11 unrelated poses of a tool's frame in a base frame.
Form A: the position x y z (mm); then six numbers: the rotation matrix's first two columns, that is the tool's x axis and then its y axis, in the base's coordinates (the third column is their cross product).
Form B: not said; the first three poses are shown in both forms.
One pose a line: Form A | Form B
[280 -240 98 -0.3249 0.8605 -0.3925 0.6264 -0.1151 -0.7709] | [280 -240 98 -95.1 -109.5 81.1]
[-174 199 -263 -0.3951 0.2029 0.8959 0.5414 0.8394 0.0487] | [-174 199 -263 -31.5 -113.3 -23.4]
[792 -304 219 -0.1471 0.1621 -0.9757 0.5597 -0.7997 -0.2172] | [792 -304 219 105.4 46.8 -116.2]
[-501 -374 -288 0.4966 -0.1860 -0.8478 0.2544 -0.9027 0.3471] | [-501 -374 -288 132.6 3.2 -79.4]
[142 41 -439 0.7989 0.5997 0.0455 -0.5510 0.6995 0.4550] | [142 41 -439 27.0 6.3 36.8]
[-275 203 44 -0.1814 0.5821 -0.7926 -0.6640 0.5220 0.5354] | [-275 203 44 -4.5 77.7 63.8]
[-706 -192 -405 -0.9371 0.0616 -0.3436 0.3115 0.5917 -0.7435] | [-706 -192 -405 17.5 145.6 -72.6]
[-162 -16 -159 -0.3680 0.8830 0.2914 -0.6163 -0.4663 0.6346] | [-162 -16 -159 43.4 30.3 112.1]
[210 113 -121 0.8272 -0.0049 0.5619 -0.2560 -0.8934 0.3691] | [210 113 -121 147.4 -11.1 45.2]
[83 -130 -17 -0.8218 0.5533 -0.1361 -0.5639 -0.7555 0.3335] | [83 -130 -17 -2.2 27.8 142.6]
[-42 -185 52 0.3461 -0.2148 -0.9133 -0.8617 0.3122 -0.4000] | [-42 -185 52 -69.2 67.0 33.8]
